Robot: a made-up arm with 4 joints. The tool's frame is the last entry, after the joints.
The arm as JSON. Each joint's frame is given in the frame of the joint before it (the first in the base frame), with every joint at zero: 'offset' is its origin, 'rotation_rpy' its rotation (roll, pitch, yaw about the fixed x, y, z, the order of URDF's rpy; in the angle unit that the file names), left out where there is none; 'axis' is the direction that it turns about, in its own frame. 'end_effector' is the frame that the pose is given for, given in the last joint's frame.
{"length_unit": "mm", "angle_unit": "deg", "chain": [
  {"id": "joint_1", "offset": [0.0, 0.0, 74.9], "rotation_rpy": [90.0, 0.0, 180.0], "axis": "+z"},
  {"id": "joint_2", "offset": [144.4, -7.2, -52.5], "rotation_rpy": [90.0, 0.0, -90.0], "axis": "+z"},
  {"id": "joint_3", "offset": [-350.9, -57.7, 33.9], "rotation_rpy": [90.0, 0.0, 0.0], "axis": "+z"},
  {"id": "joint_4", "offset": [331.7, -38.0, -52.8], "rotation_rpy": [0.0, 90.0, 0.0], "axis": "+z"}
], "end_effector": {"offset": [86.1, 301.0, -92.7], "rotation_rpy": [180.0, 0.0, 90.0]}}
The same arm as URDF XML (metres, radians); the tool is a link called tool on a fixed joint. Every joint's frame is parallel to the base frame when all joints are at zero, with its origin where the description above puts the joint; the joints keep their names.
<robot name="arm">
  <link name="base"/>
  <link name="link1"/>
  <link name="link2"/>
  <link name="link3"/>
  <link name="link4"/>
  <link name="tool"/>
  <joint name="joint_1" type="continuous">
    <parent link="base"/>
    <child link="link1"/>
    <origin xyz="0 0 0.0749"/>
    <axis xyz="0 1 0"/>
  </joint>
  <joint name="joint_2" type="continuous">
    <parent link="link1"/>
    <child link="link2"/>
    <origin xyz="-0.1444 -0.0525 -0.0072"/>
    <axis xyz="1 0 0"/>
  </joint>
  <joint name="joint_3" type="continuous">
    <parent link="link2"/>
    <child link="link3"/>
    <origin xyz="0.0339 -0.0577 0.3509"/>
    <axis xyz="0 -1 0"/>
  </joint>
  <joint name="joint_4" type="continuous">
    <parent link="link3"/>
    <child link="link4"/>
    <origin xyz="-0.038 0.0528 -0.3317"/>
    <axis xyz="0 0 -1"/>
  </joint>
  <joint name="tool_joint" type="fixed">
    <parent link="link4"/>
    <child link="tool"/>
    <origin xyz="0.301 0.0861 0.0927"/>
  </joint>
</robot>

